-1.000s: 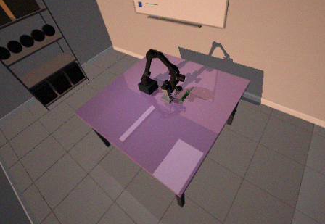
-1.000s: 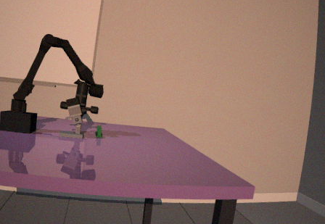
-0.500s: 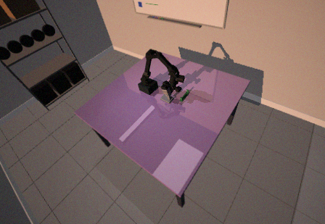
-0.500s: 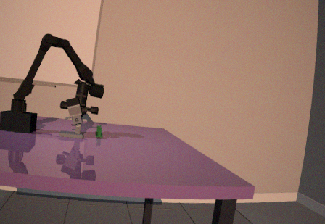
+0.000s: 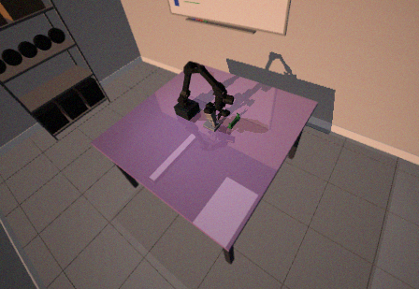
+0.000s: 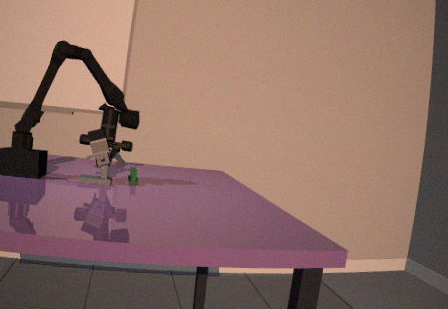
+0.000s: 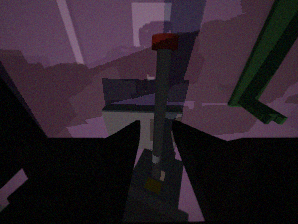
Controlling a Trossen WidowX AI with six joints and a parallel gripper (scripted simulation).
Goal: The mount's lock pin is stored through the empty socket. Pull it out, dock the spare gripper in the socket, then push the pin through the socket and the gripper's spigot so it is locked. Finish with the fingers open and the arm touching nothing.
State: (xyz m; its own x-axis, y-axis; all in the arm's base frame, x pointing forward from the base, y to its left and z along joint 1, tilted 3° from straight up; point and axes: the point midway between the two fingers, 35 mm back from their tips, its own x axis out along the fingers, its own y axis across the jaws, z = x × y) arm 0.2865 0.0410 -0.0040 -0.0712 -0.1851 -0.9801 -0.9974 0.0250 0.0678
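Now: gripper tip 4 cm to the left of the grey mount and 1 cm past it. From my gripper tip the other things lie so: spare gripper (8 cm above, 5 cm to the right, 1 cm behind); green rest (11 cm ahead, 7 cm to the left, 2 cm below).
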